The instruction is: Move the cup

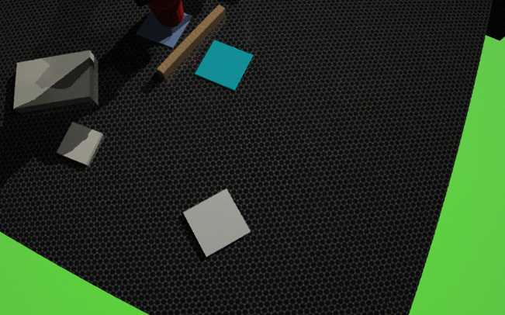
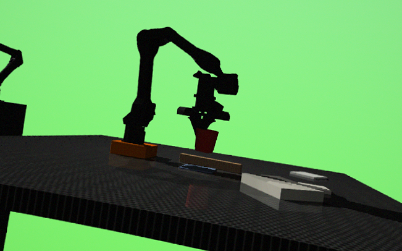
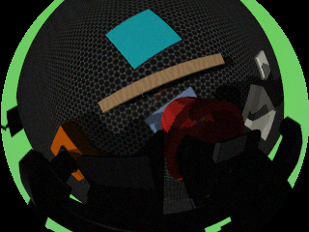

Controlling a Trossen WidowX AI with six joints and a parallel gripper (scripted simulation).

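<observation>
My gripper tip is 130 mm to the right of the teal pad, 100 mm above it and 70 mm short of it. Round my gripper tip: pale blue pad: 100 mm below, 50 mm to the right, 20 mm ahead; wooden bar: 80 mm below, 40 mm to the left, 40 mm ahead; red cup: 30 mm ahead, 20 mm to the right.
</observation>
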